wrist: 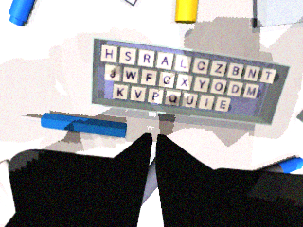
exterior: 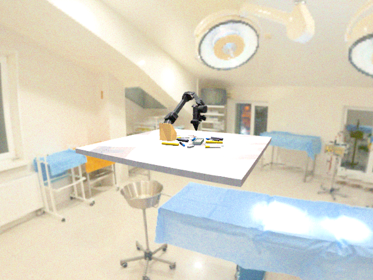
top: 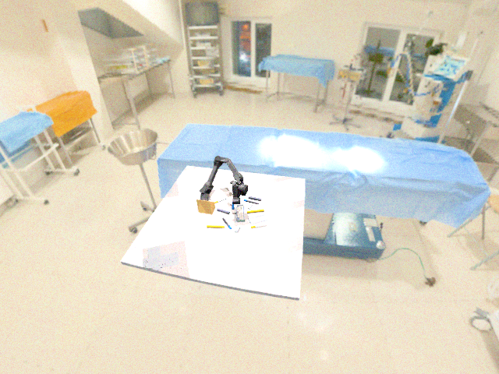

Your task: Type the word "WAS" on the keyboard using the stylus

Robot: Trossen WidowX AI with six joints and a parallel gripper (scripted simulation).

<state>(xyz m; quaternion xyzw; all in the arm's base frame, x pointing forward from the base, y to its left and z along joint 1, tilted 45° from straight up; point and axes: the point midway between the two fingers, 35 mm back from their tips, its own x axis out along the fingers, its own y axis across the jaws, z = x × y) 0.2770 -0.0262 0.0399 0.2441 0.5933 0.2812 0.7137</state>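
My gripper tip is now 5 cm past the stylus, 10 cm to the right of it and 9 cm above it. From my gripper tip the other things lie so: E key: 2 cm ahead, 7 cm to the right, 8 cm below; then stylus tip: 5 cm behind, 13 cm to the left, 9 cm below.
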